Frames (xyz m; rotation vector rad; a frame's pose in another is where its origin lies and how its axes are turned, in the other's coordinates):
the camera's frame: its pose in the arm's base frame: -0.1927 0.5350 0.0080 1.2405 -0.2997 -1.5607
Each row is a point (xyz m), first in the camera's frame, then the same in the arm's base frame.
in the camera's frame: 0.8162 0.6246 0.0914
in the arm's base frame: 0.1780 -0.4270 0.0500
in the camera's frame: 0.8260 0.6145 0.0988
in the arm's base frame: 0.1673 -0.4340 0.0405
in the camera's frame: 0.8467 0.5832 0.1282
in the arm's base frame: 0.1278 -0.4502 0.0192
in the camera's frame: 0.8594 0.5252 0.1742
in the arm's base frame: 0.0588 -0.4555 -0.0099
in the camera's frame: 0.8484 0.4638 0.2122
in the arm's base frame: -0.0083 -0.4368 -0.0319
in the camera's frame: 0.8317 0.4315 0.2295
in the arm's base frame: -0.0426 -0.4168 -0.0386
